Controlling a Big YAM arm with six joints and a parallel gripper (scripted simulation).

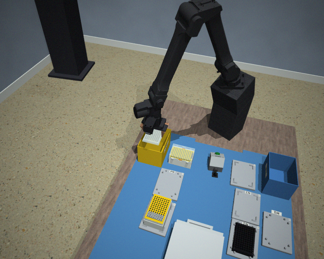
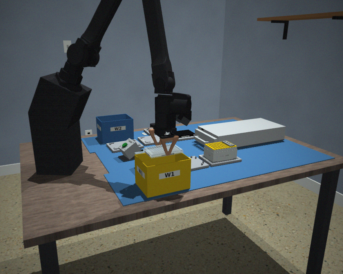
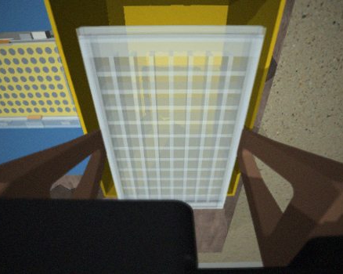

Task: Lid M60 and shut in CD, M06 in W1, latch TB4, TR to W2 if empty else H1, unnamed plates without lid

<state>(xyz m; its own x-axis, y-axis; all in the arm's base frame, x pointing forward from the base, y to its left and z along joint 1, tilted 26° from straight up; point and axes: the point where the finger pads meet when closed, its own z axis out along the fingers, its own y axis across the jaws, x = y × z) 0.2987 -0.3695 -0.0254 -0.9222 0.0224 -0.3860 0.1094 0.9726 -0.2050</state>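
The clear assay plate M06 is right at my hand. From my hand the other things lie so: yellow bin W1: 110 mm below; then green DONE key: 10 mm behind, 340 mm to the left, 80 mm below; then nest N4: 190 mm ahead, 110 mm to the left, 140 mm below.
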